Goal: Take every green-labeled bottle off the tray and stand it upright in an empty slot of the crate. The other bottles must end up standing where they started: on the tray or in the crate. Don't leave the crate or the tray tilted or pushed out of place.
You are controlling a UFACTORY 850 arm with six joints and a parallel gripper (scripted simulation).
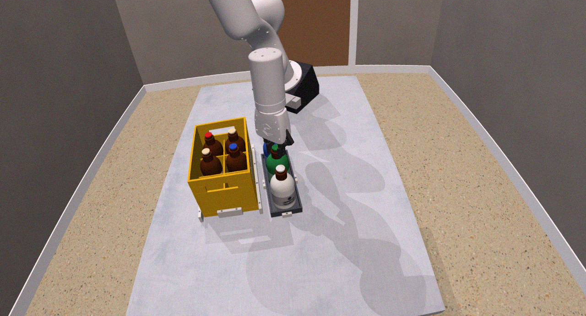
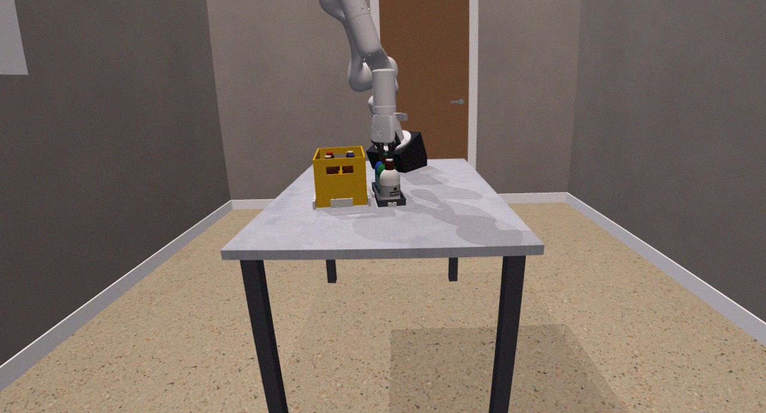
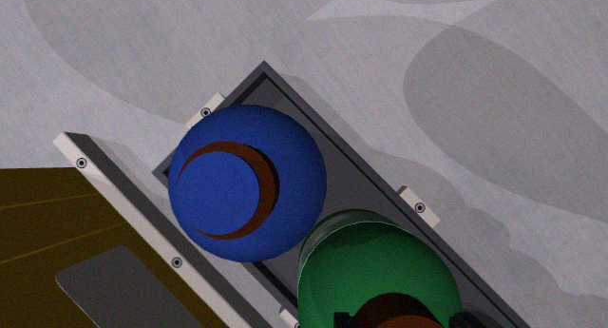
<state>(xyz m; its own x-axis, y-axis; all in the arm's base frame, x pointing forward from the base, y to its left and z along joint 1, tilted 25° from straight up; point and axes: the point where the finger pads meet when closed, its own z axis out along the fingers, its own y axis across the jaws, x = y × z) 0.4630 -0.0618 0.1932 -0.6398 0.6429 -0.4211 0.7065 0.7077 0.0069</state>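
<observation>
Now: the green-labeled bottle 7 cm below my hand. Also, from my hand: dark tray: 15 cm below; white-labeled bottle: 8 cm below, 8 cm ahead; blue-labeled bottle: 8 cm below, 8 cm behind.
</observation>
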